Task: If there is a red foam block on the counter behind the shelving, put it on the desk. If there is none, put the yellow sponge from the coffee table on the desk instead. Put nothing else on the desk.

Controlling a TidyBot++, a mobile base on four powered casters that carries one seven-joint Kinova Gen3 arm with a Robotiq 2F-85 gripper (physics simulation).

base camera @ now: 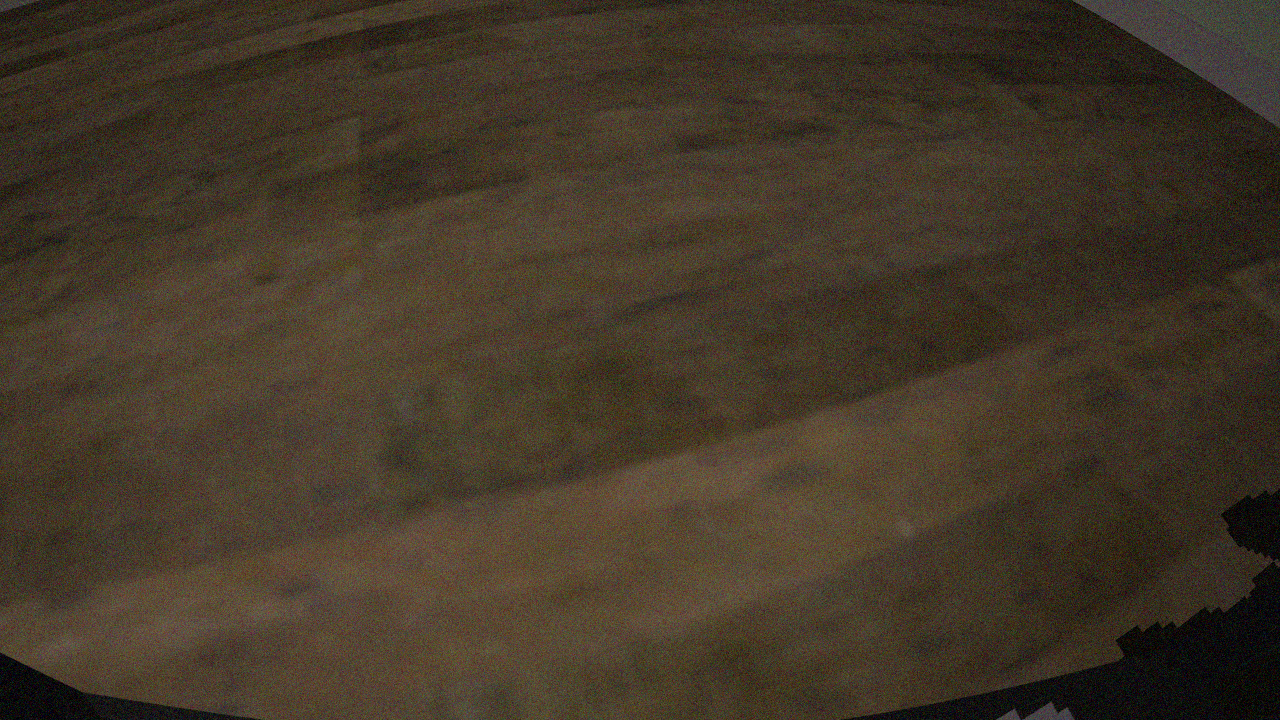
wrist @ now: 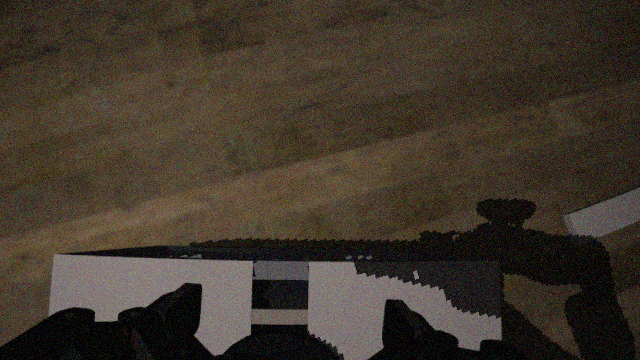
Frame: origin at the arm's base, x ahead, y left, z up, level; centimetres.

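Where they show: gripper, fingertip midpoint: (wrist: 292, 312).
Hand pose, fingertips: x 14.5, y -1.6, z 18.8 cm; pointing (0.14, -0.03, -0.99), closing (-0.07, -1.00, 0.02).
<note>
After its pixels a point has its place.
My gripper (wrist: 292, 312) @(x 14.5, y -1.6, z 18.8 cm) shows at the bottom of the wrist view, its two dark fingers wide apart above the white and black top of the robot's own base. It is open, with no object between the fingers. The red foam block, the yellow sponge, the desk, the counter, the shelving and the coffee table do not show in either view.
Dim brown wooden floor (base camera: 626, 313) @(x 46.9, y -1.0, z -39.7 cm) (wrist: 300, 125) @(x 43.2, y -1.8, z -39.7 cm) fills most of both views. A pale surface (base camera: 1226, 44) @(x 114.3, y -120.0, z -31.4 cm) shows at the upper right of the base camera view. A white bar-like piece (wrist: 607, 212) lies at the right of the wrist view. The arm's dark shadow (wrist: 540, 255) @(x 12.8, y -61.2, z -39.7 cm) falls on the floor.
</note>
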